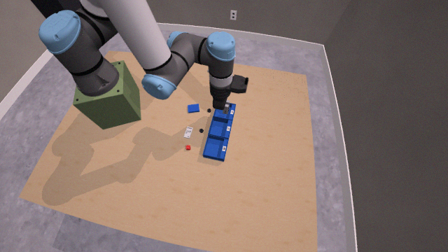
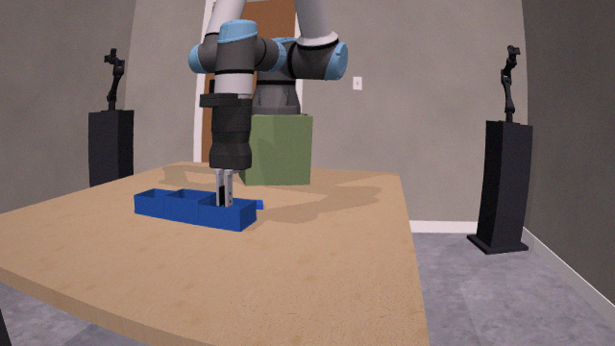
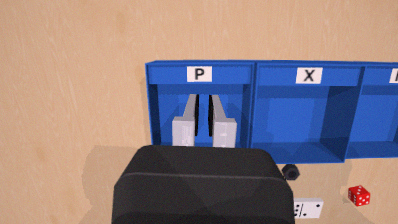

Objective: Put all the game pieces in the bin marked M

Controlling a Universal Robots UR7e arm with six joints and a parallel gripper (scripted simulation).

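Now: hand 160 mm past the white domino, 80 mm to the left of it and 50 mm above it. The rest, counted from my hand: blue three-part bin (80 mm to the right, 30 mm below, 20 mm behind); then red die (160 mm behind, 150 mm to the right, 40 mm below); then flat blue tile (140 mm behind, 50 mm below, 40 mm to the left).
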